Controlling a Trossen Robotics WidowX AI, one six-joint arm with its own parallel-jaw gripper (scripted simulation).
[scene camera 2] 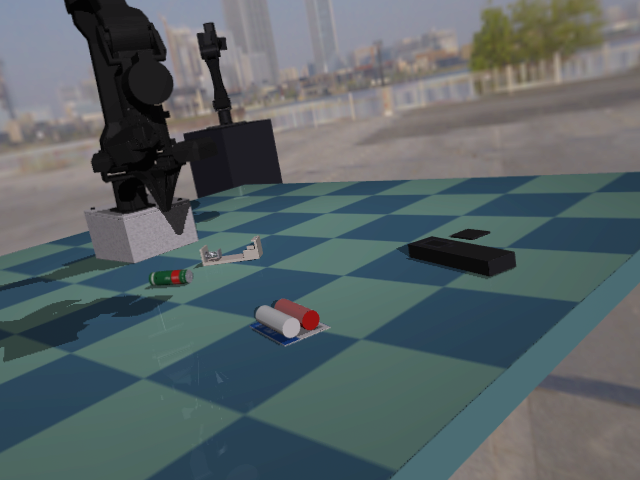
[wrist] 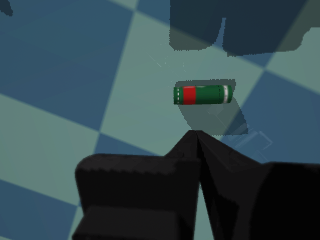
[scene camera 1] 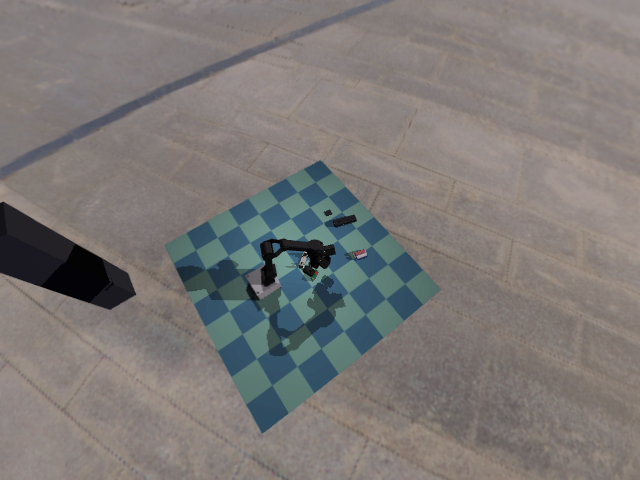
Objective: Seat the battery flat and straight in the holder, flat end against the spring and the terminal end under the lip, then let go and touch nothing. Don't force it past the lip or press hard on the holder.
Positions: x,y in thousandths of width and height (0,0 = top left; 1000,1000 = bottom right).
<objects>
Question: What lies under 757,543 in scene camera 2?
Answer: A black bar.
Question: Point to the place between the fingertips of my gripper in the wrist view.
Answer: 608,569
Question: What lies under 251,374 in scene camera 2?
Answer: My gripper.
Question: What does my gripper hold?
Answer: Nothing.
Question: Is my gripper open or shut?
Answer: Shut.
</objects>
